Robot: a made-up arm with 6 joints.
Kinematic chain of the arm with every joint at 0, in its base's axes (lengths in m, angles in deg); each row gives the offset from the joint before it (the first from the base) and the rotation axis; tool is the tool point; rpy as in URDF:
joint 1: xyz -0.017 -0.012 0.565 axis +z
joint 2: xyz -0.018 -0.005 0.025 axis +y
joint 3: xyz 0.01 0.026 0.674 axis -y
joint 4: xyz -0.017 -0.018 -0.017 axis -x
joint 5: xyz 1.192 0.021 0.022 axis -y
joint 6: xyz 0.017 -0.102 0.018 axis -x
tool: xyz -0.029 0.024 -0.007 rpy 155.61 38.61 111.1
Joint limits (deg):
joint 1: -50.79..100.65
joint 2: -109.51..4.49
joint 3: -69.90..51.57
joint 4: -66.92..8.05
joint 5: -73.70..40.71
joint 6: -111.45..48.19
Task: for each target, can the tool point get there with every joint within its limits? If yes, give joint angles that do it. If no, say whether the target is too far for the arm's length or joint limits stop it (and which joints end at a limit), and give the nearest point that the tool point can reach.
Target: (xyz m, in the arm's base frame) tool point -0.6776 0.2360 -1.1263
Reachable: no: joint limits stop it (at a limit: joint 1, joint 2, joint 3, joint 4, joint 5) | nearest point -0.0034 0.2966 0.0733 | short by 1.377 m
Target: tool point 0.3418 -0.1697 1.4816
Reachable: yes | joints -15.40 -63.28 -31.35 -47.66 25.91 -7.44
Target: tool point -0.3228 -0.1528 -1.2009
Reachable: no: joint limits stop it (at a limit: joint 1, joint 2, joint 3, joint 4, joint 5, joint 6) | nearest point 0.1160 -0.2882 0.0727 | short by 1.354 m
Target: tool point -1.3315 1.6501 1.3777
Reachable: no: too far | nearest point -1.1474 1.2686 1.2232 | short by 0.451 m
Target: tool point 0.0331 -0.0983 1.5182
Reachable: yes | joints -21.66 -86.17 -37.35 -10.18 -1.63 21.74
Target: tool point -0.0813 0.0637 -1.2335
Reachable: no: joint limits stop it (at a limit: joint 1, joint 2, joint 3, joint 4, joint 5, joint 6) | nearest point -0.0018 0.2942 0.0727 | short by 1.329 m
